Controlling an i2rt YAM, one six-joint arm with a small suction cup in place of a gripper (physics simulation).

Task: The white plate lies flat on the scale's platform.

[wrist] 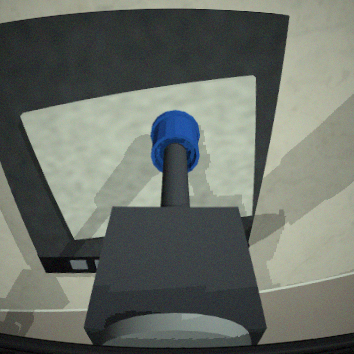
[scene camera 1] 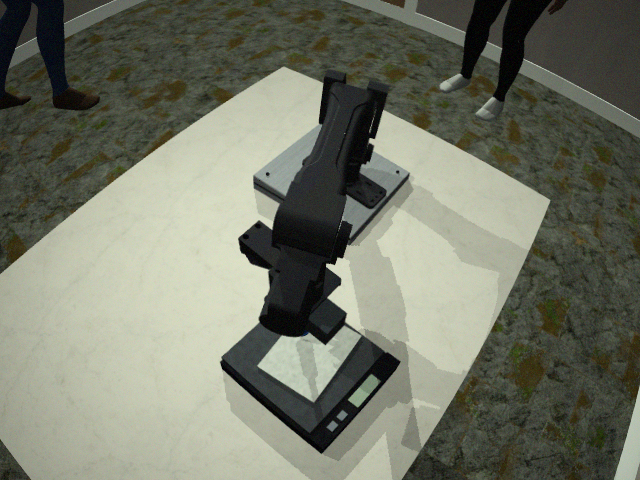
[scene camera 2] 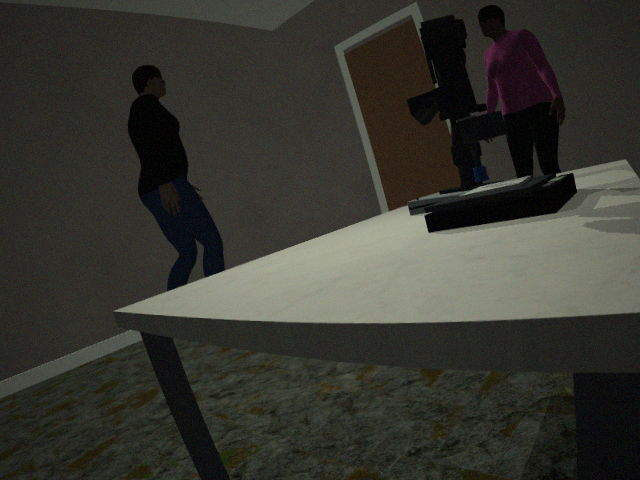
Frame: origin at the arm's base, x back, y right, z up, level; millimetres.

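Seen in the pictures: hand at its tool point: [wrist: 174, 132] [scene camera 2: 482, 180]; arm's base at its link origin: [scene camera 2: 472, 189].
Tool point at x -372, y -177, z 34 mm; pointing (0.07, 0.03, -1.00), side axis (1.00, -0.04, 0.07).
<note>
Offsets run from my tool point to a thing's top centre. Level surfaces: height alone.
The white plate @(dx -19, dy -35, dz -14 mm) [scene camera 1: 289, 364] [scene camera 2: 509, 183] [wrist: 225, 115] is a thin, pale square. It lies flat on the dark platform of the black scale @(dx -31, dy -47, dz -20 mm) [scene camera 1: 242, 352] [scene camera 2: 498, 207] [wrist: 140, 45], turned a little relative to the scale's edges. My gripper, a blue suction cup [scene camera 1: 303, 333] [scene camera 2: 480, 174] [wrist: 175, 135], is over the plate, very close to its top face. I cannot tell whether the cup touches it. The suction cup is open and holds nothing. In scene camera 1 the arm hides the plate's far corner and most of the cup.
The scale's display @(dx -16, dy -150, dz -24 mm) [scene camera 1: 364, 391] and two buttons face the front right. The arm's grey metal base [scene camera 1: 281, 167] stands on the table @(dz -65 mm) [scene camera 1: 129, 258] [scene camera 2: 361, 279] behind the scale. People stand beyond the table, one in a pink top [scene camera 2: 519, 72].
</note>
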